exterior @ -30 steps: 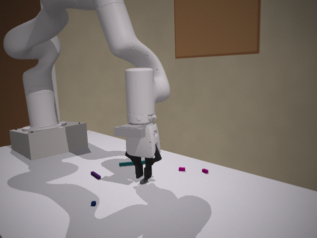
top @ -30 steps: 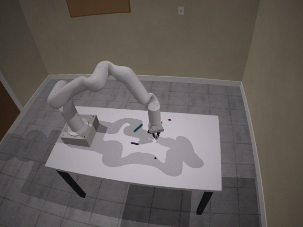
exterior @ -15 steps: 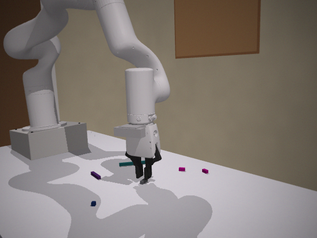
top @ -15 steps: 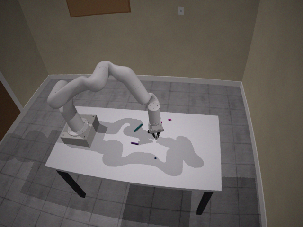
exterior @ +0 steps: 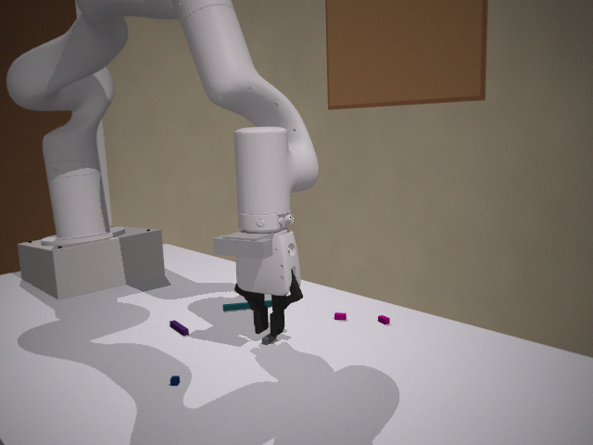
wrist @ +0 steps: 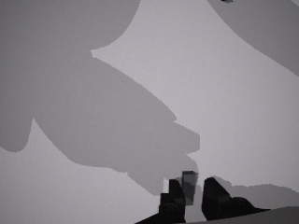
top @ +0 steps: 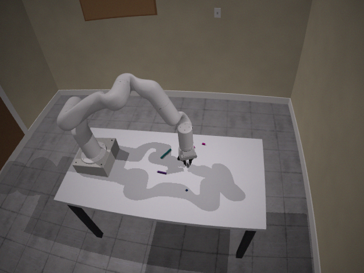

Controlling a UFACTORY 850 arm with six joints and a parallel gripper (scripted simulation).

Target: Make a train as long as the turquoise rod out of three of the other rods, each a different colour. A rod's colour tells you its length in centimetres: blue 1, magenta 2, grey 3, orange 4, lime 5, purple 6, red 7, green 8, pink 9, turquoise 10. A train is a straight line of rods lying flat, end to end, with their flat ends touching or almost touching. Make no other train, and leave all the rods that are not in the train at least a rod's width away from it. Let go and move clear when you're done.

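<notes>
Now: the grey rod 3 cm below my hand. Round my hand: blue rod: 19 cm to the right, 3 cm below; purple rod: 17 cm behind, 6 cm to the right, 3 cm below; turquoise rod: 15 cm behind, 10 cm to the left, 3 cm below.
</notes>
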